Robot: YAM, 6 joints.
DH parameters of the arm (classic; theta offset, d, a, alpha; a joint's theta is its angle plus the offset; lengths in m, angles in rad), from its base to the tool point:
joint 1: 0 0.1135 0.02 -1.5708
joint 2: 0 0 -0.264 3.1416
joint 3: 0.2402 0 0.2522 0
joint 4: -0.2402 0 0.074 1.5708
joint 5: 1.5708 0 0 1.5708
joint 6: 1.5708 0.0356 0 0
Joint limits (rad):
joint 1: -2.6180..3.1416
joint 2: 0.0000..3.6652
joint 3: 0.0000..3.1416
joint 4: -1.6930..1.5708
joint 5: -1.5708..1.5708
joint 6: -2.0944..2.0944
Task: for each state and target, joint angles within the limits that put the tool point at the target. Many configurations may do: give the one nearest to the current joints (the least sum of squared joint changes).
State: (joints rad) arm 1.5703 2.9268 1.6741 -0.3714 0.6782 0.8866
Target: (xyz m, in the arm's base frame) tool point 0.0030 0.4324 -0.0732
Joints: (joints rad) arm 1.6164 2.7310 1.6329 -0.4253 0.6917 0.8866
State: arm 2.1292 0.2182 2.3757 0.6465 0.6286 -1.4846
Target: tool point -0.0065 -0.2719 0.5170
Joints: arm 1.4679 0.2002 1.5534 0.4816 0.6469 -1.4846
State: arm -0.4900 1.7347 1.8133 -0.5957 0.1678 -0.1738
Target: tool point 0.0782 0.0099 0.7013
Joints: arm 0.0888 1.3324 2.4582 -0.2463 -0.0823 -0.1738
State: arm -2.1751 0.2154 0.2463 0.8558 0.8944 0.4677
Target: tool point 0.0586 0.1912 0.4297
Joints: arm -2.0114 0.0000 0.9479 1.1521 0.9304 0.4677
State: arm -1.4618 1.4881 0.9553 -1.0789 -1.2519 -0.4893
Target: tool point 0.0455 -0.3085 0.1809
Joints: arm -1.5322 1.8053 1.1424 -0.9232 -1.2298 -0.4893
